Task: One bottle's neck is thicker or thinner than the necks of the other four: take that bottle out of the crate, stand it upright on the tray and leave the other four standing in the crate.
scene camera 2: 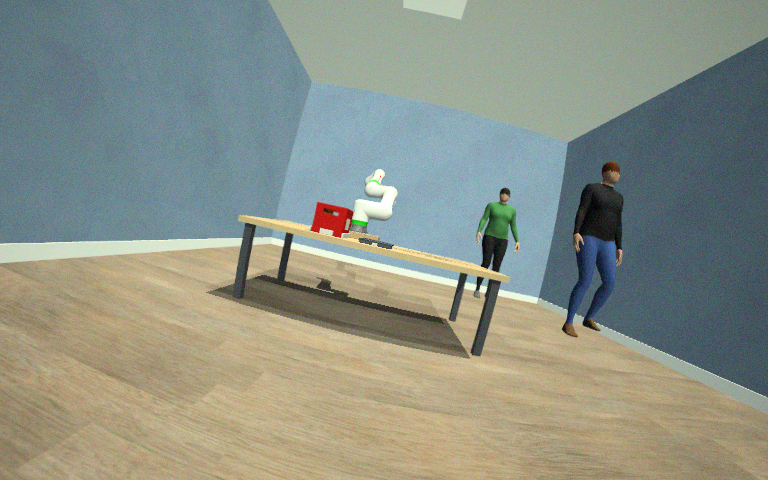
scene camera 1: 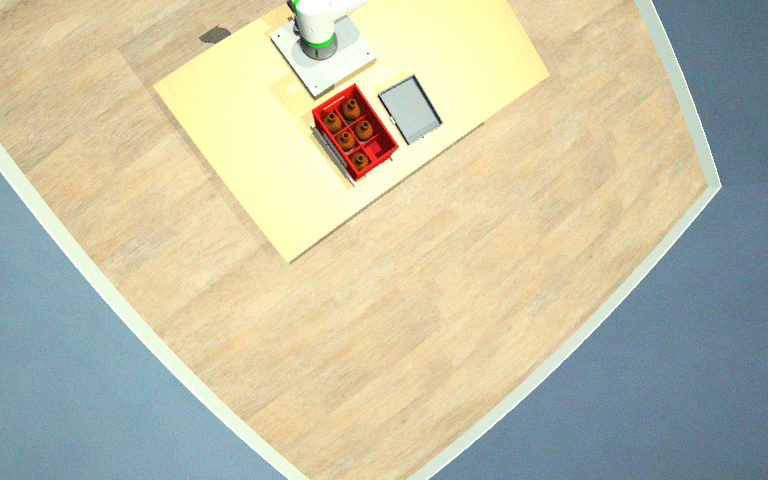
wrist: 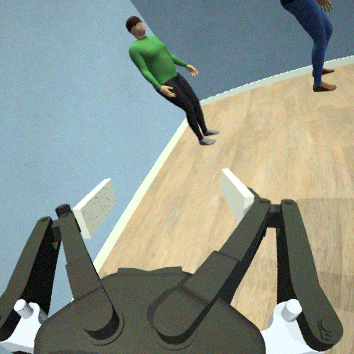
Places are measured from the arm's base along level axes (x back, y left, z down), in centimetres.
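Where they show: gripper, between the fingertips: [wrist: 165,185]; arm's base, origin of its link: [scene camera 2: 357,232] [scene camera 1: 319,43].
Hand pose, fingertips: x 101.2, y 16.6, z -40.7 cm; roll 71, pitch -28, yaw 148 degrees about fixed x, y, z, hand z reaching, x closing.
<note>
Things, the pixels of their top centre, and the offset from my fingertips. "spot": a spot on its surface instead. Level surfaces: height alone.
- red crate, centre of its top: [scene camera 1: 356,128] [scene camera 2: 336,207] dz +27.2, dx -141.5, dy -27.8 cm
- grey tray, a spot on its surface: [scene camera 1: 410,110] spot: dz +44.2, dx -143.1, dy +1.8 cm
- wooden table, height of its surface: dz +44.7 cm
A red crate [scene camera 1: 355,176] [scene camera 2: 331,219] stands on the table. Five brown bottles stand upright in its compartments: one [scene camera 1: 351,107] and one [scene camera 1: 331,121] at the end near the robot base, one [scene camera 1: 363,130] and one [scene camera 1: 345,140] in the middle row, one [scene camera 1: 359,161] in the far row beside an empty compartment. Their necks are too small in the view to compare. The grey tray [scene camera 1: 410,110] lies flat beside the crate with nothing on it. My gripper [wrist: 165,185] is open and empty in the wrist view, pointing away from crate and tray, toward wall and floor.
The arm [scene camera 1: 315,22] [scene camera 2: 373,209] stands on a grey base plate [scene camera 1: 339,70] close to the crate, on a wooden table [scene camera 1: 226,113] [scene camera 2: 441,262]. A person in green [scene camera 2: 499,220] [wrist: 155,60] and a person in black [scene camera 2: 601,212] stand beyond the table.
</note>
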